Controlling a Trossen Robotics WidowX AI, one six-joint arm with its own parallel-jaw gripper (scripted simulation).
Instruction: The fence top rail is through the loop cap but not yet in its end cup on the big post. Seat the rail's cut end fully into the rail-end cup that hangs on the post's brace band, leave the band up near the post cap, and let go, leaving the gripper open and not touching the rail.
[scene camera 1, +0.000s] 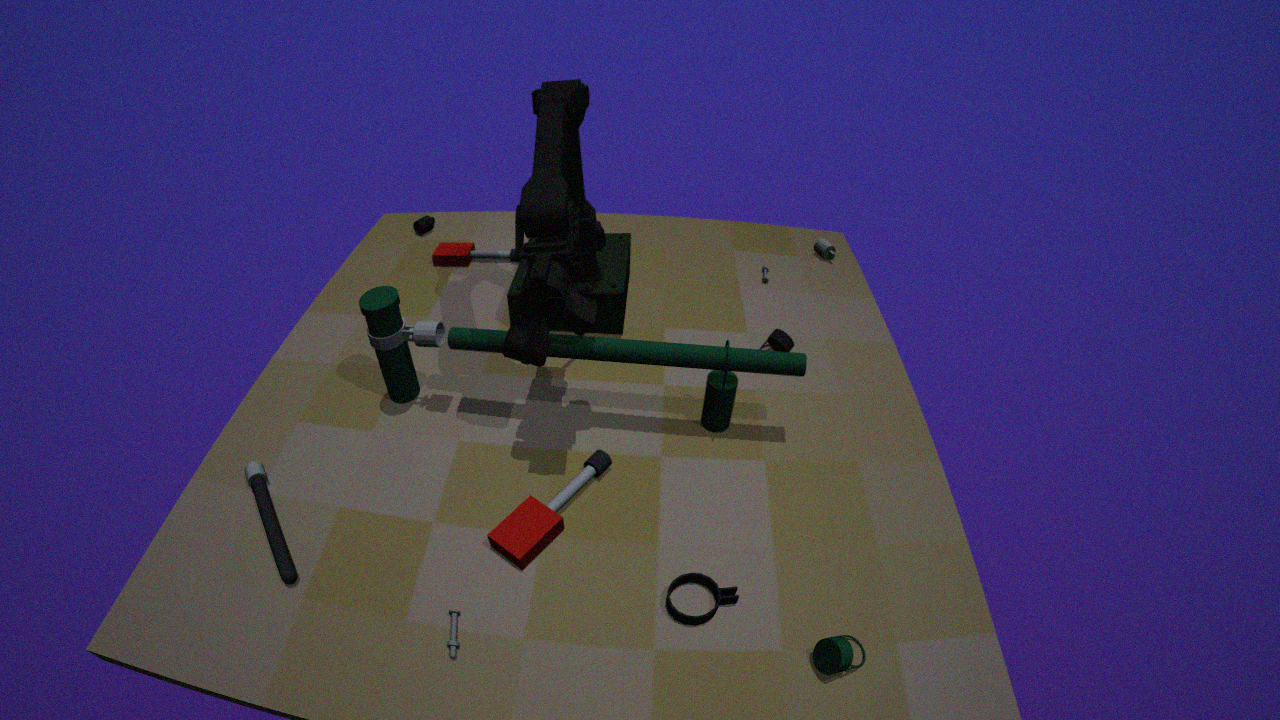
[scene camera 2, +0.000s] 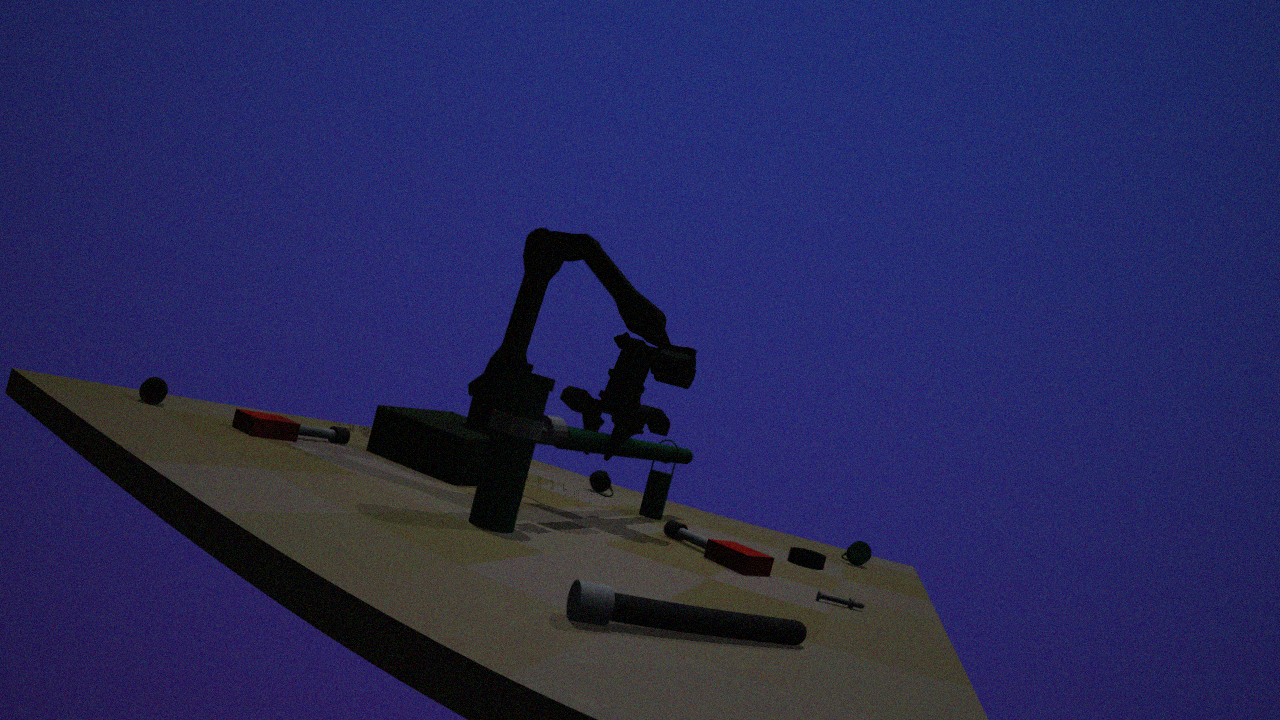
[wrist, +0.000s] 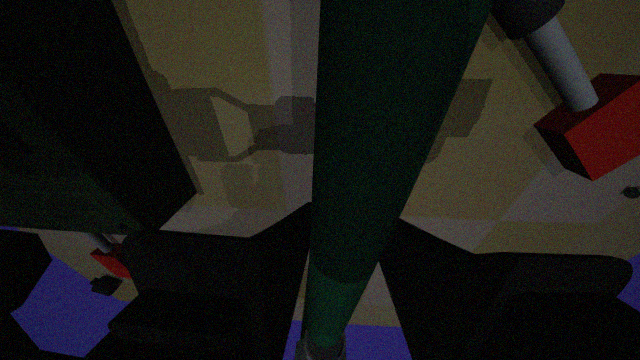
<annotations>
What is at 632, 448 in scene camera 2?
A green top rail.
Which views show my gripper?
Scene camera 1, scene camera 2 and the wrist view: all of them.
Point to my gripper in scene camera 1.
527, 355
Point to a big green post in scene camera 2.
500, 488
</annotations>
